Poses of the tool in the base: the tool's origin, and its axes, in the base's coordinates. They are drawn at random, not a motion.
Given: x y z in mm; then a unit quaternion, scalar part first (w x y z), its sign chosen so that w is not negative.
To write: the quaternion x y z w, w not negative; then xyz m. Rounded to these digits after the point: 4 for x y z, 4 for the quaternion.
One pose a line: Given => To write
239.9, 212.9, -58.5, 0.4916, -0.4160, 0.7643, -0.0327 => -0.4160, 0.7643, -0.0327, 0.4916, 0.2399, 0.2129, -0.0585
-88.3, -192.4, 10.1, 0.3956, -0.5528, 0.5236, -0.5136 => -0.5528, 0.5236, -0.5136, 0.3956, -0.0883, -0.1924, 0.0101
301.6, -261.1, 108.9, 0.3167, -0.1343, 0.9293, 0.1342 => -0.1343, 0.9293, 0.1342, 0.3167, 0.3016, -0.2611, 0.1089
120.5, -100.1, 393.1, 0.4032, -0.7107, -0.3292, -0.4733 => -0.7107, -0.3292, -0.4733, 0.4032, 0.1205, -0.1001, 0.3931
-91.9, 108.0, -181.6, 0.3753, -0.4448, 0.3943, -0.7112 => -0.4448, 0.3943, -0.7112, 0.3753, -0.0919, 0.1080, -0.1816
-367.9, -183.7, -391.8, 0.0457, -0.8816, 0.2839, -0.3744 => -0.8816, 0.2839, -0.3744, 0.0457, -0.3679, -0.1837, -0.3918
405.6, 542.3, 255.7, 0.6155, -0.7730, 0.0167, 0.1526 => -0.7730, 0.0167, 0.1526, 0.6155, 0.4056, 0.5423, 0.2557
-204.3, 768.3, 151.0, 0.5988, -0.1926, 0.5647, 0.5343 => -0.1926, 0.5647, 0.5343, 0.5988, -0.2043, 0.7683, 0.1510
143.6, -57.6, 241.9, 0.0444, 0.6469, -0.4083, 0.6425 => 0.6469, -0.4083, 0.6425, 0.0444, 0.1436, -0.0576, 0.2419
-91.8, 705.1, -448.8, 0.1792, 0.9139, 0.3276, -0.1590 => 0.9139, 0.3276, -0.1590, 0.1792, -0.0918, 0.7051, -0.4488
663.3, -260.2, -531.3, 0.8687, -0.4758, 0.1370, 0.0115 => -0.4758, 0.1370, 0.0115, 0.8687, 0.6633, -0.2602, -0.5313
